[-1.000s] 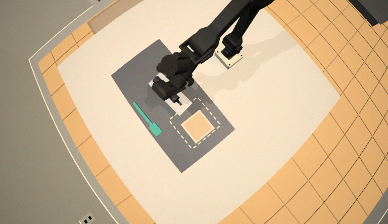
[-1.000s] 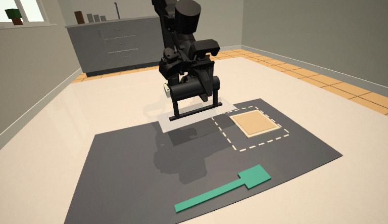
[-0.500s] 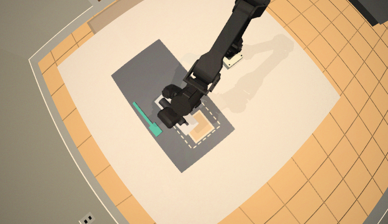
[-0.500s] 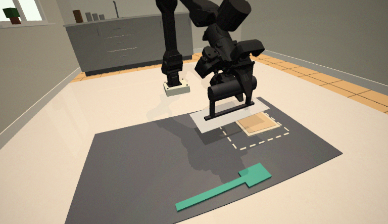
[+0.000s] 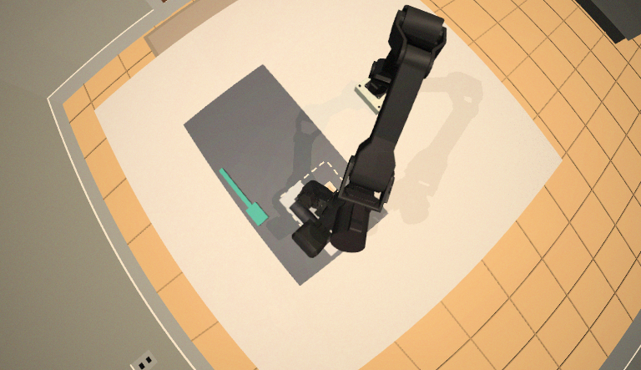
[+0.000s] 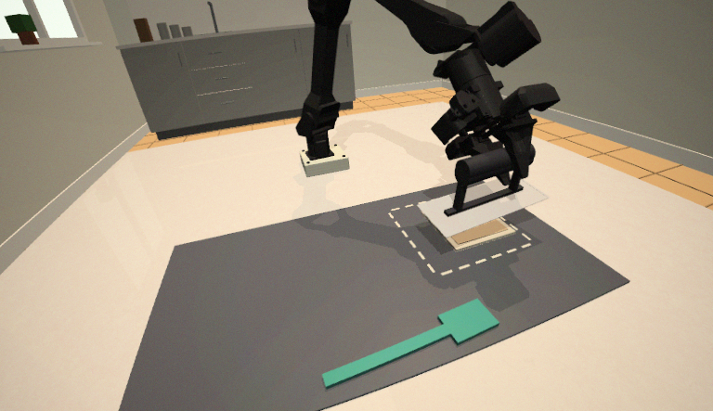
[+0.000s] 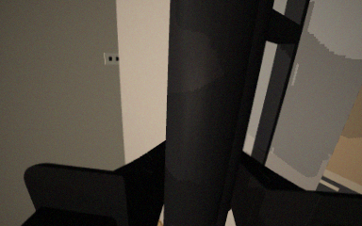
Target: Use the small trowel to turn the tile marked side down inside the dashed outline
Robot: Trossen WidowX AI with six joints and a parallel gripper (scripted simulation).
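The green trowel lies 9 cm ahead of my gripper tip, 20 cm to the right of it and 11 cm below it. From my gripper tip the other things lie so: grey mat: 5 cm behind, 21 cm to the right, 13 cm below; tile: 7 cm behind, 1 cm to the right, 11 cm below.
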